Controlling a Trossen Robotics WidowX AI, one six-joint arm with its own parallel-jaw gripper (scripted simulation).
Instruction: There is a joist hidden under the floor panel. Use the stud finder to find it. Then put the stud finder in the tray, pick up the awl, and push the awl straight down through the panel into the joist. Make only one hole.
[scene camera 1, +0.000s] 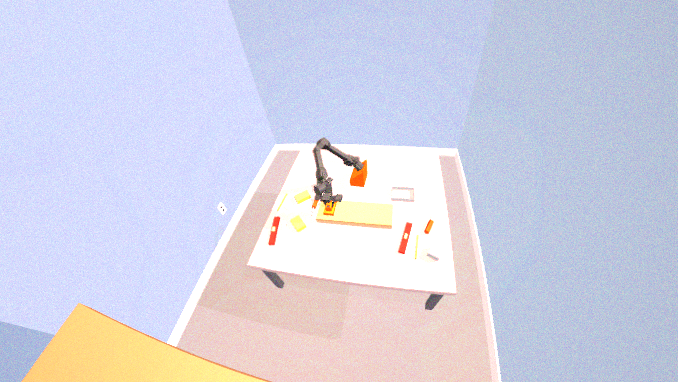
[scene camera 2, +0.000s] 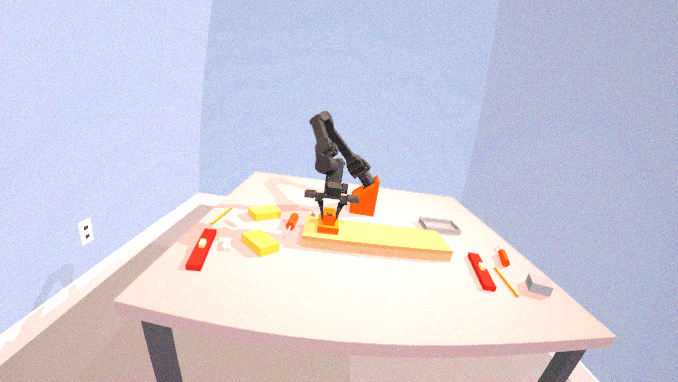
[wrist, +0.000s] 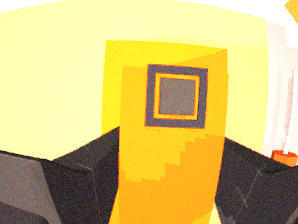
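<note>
Through scene camera 2 I see my gripper (scene camera 2: 328, 221). The wrist view has it too, my own gripper (wrist: 164, 136).
</note>
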